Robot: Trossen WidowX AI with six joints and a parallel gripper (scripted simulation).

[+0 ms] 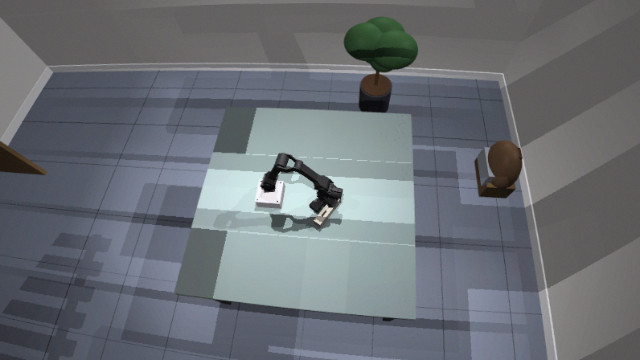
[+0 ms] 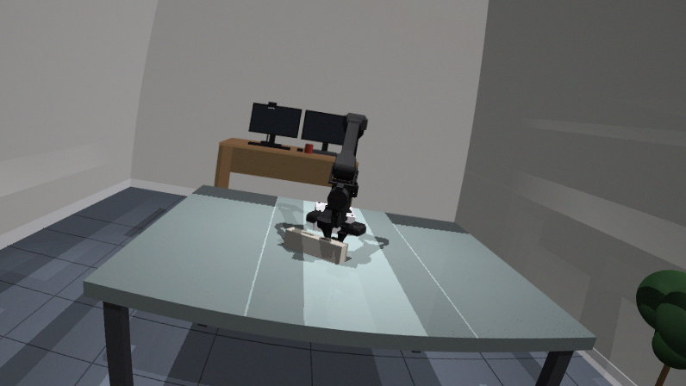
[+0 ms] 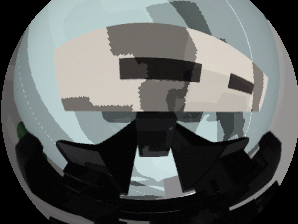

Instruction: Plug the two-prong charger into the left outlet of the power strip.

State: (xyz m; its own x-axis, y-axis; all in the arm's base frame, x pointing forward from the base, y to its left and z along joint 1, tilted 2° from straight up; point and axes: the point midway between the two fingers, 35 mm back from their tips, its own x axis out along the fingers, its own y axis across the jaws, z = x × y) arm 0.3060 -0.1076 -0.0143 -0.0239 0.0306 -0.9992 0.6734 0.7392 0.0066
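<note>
Right now my gripper tip is 10 mm short of the two-prong charger, 10 mm to the left of it and 10 mm below it.
</note>
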